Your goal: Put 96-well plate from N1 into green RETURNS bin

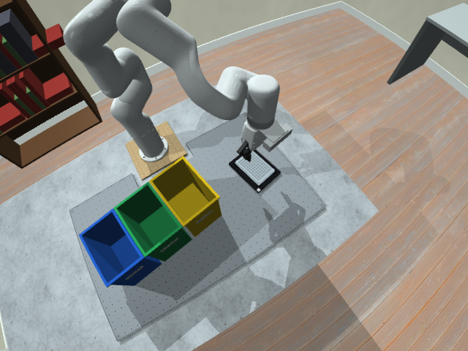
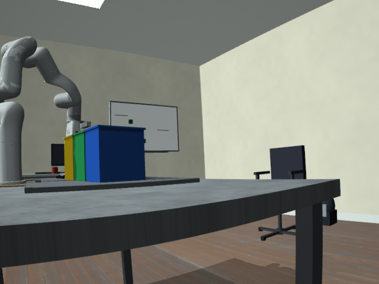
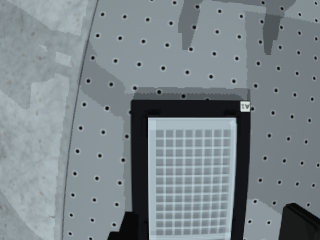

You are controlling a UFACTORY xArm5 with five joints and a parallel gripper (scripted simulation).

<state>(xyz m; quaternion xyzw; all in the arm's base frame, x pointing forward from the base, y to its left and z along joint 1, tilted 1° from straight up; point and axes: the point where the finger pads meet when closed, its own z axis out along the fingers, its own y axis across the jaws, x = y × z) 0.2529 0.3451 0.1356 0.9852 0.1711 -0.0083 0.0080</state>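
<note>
My hand is 120 mm above the white 96-well plate. Also, from my hand: green bin 390 mm to the right, 100 mm ahead, 50 mm below; black plate nest 130 mm below; yellow bin 270 mm to the right, 60 mm ahead, 50 mm below.
</note>
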